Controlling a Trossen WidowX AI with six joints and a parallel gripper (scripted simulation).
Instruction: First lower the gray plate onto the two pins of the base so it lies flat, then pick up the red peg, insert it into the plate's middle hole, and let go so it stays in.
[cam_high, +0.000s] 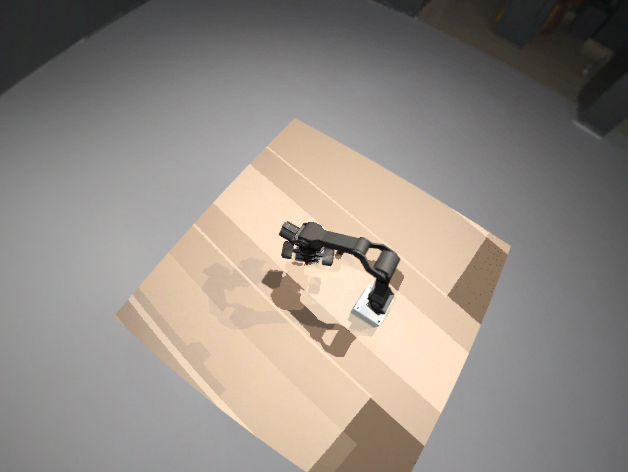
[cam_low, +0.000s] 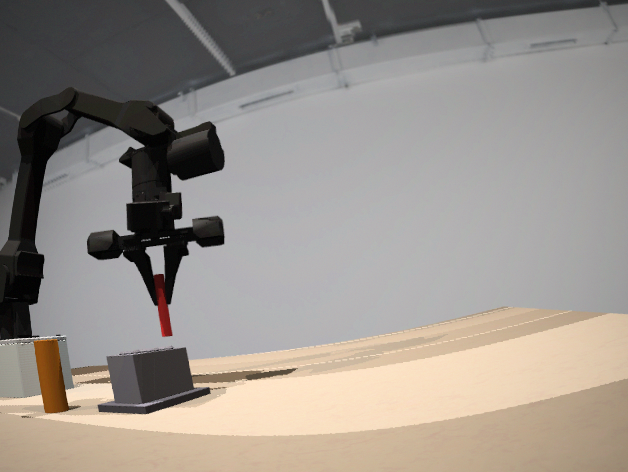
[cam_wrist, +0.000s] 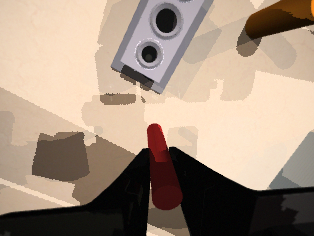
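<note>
Now: the gray plate 4 cm ahead of my gripper tip, 8 cm to the right of it and 7 cm below it. Round my gripper tip: orange cylinder: 5 cm behind, 16 cm to the right, 7 cm below; red peg: right at my gripper tip.
</note>
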